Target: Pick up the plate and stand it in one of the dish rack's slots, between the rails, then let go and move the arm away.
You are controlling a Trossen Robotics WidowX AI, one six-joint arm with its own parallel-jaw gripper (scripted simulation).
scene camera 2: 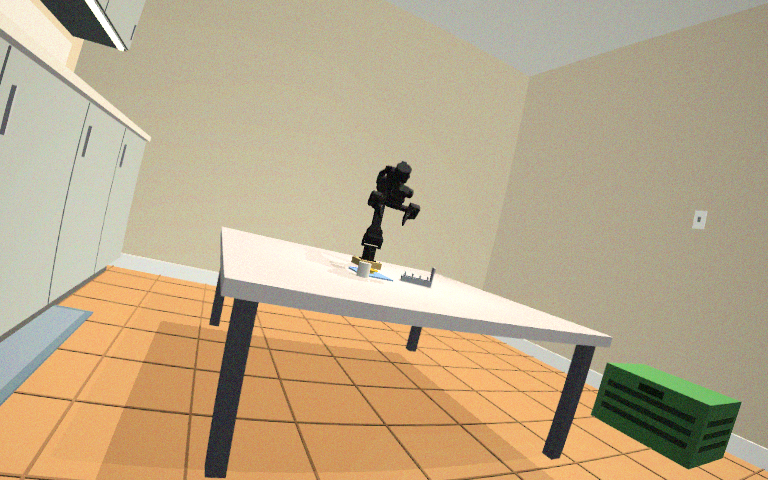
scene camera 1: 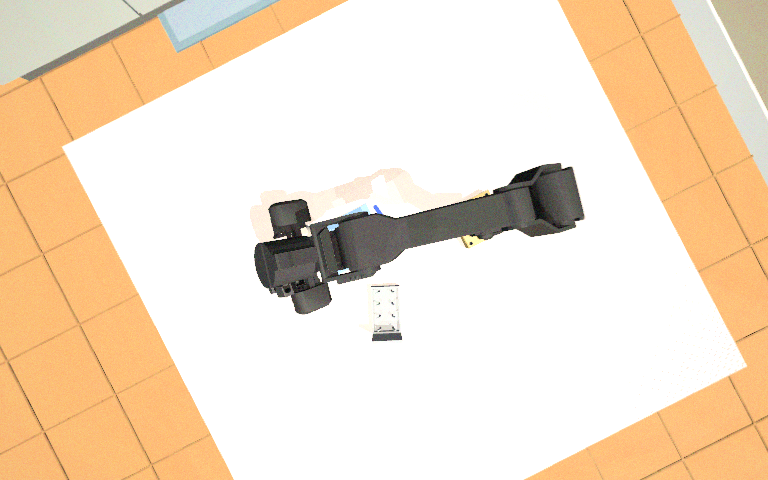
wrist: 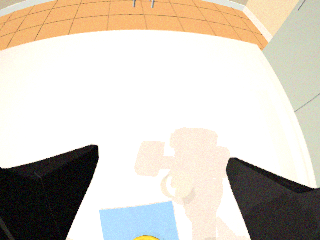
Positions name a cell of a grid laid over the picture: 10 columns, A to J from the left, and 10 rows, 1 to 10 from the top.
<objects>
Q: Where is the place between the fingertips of my gripper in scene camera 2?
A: At F5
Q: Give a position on a grey dish rack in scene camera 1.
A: At F7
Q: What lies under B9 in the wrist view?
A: My gripper.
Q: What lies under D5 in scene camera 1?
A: My gripper.
</objects>
